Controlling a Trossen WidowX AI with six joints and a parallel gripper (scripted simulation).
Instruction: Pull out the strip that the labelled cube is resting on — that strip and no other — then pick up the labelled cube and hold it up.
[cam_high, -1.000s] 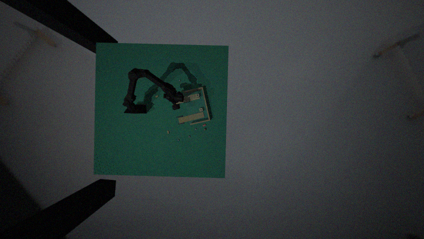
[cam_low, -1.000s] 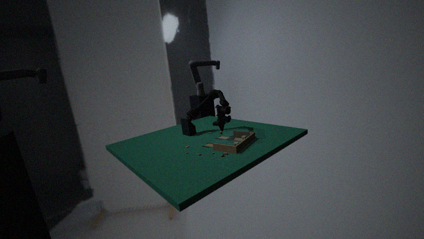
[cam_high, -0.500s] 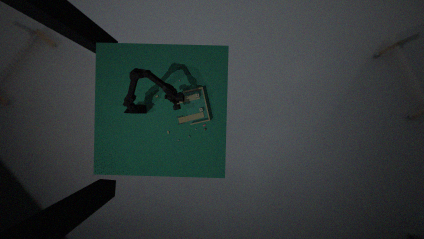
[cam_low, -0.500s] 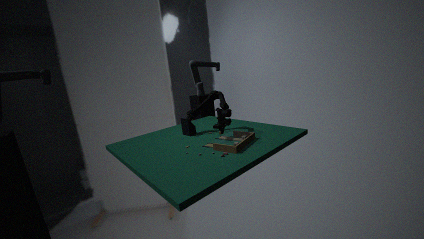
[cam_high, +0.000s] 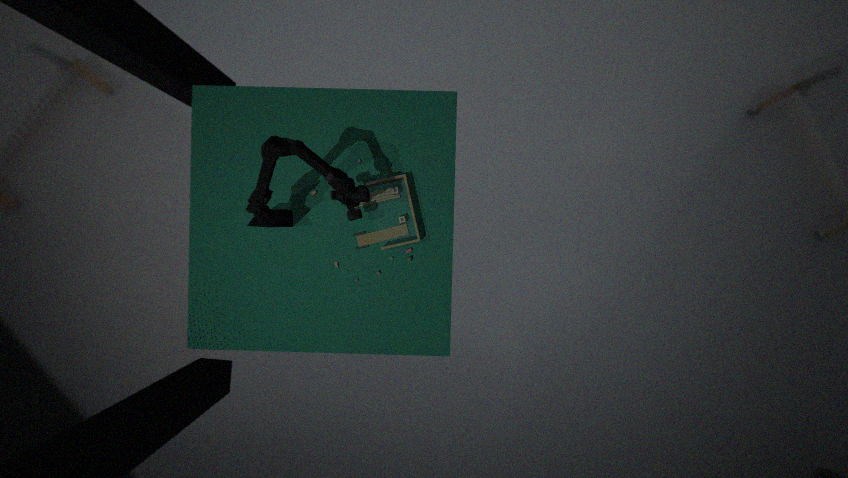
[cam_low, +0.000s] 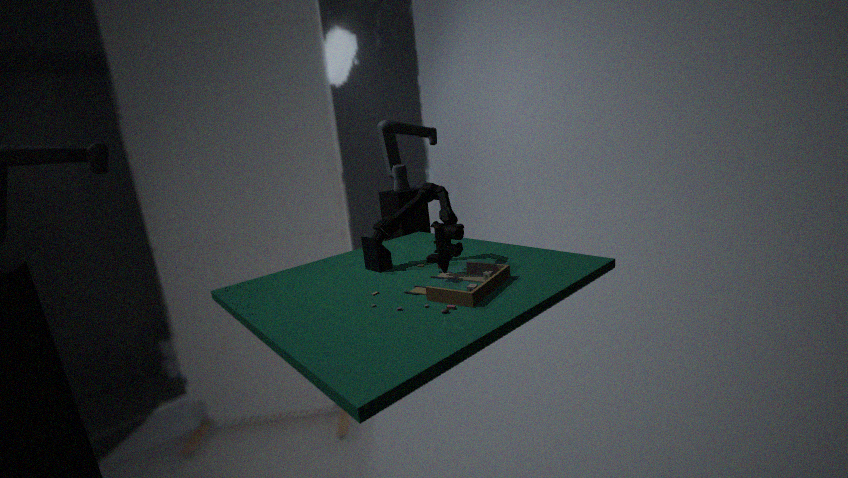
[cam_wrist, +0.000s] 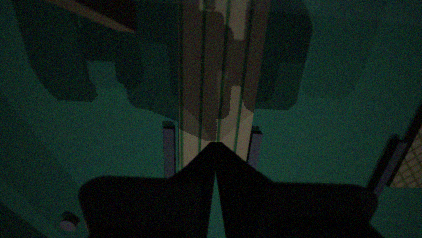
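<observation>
My gripper tip is 11 cm past the tan cube and 7 cm to the right of it.
</observation>
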